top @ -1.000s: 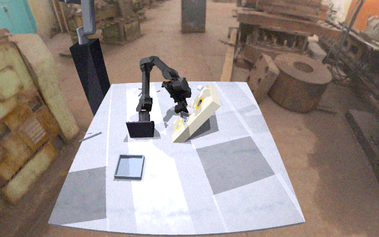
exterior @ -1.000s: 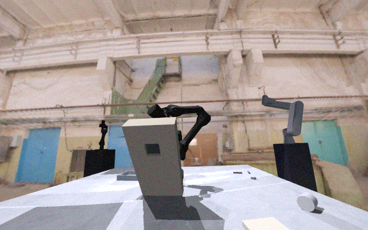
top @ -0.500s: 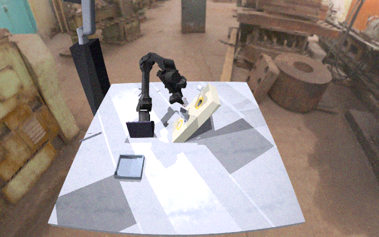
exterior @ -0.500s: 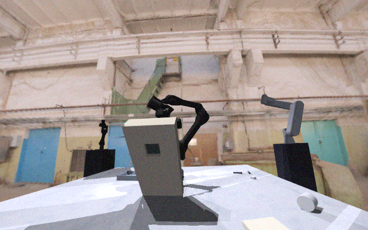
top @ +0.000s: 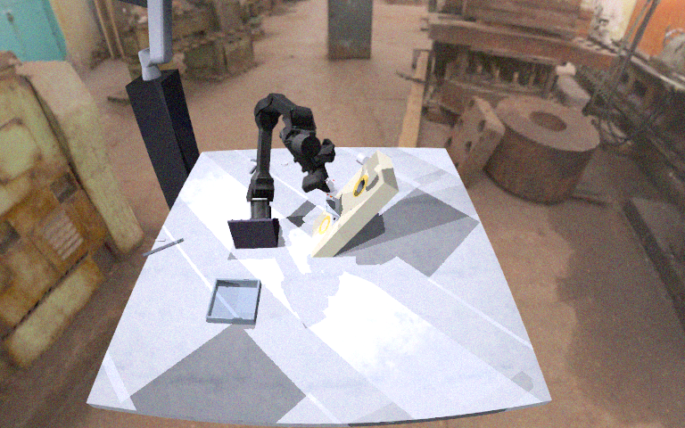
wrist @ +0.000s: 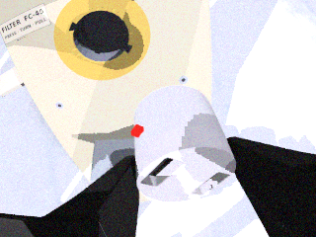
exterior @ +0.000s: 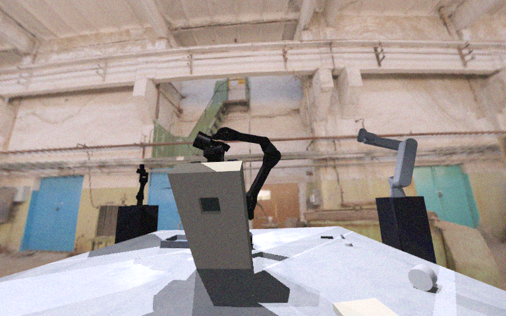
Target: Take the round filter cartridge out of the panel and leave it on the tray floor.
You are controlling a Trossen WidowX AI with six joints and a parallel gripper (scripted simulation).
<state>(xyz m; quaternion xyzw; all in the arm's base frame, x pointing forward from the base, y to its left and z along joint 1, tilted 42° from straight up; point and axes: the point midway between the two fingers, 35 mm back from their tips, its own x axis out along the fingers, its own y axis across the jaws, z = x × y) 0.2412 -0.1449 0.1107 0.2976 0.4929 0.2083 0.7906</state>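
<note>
Right now my gripper tip is 290 mm past the grey tray, 260 mm above it and 250 mm to the left of it. Also, from my gripper tip: cream service panel (110 mm below, 70 mm ahead, 50 mm to the left).
</note>
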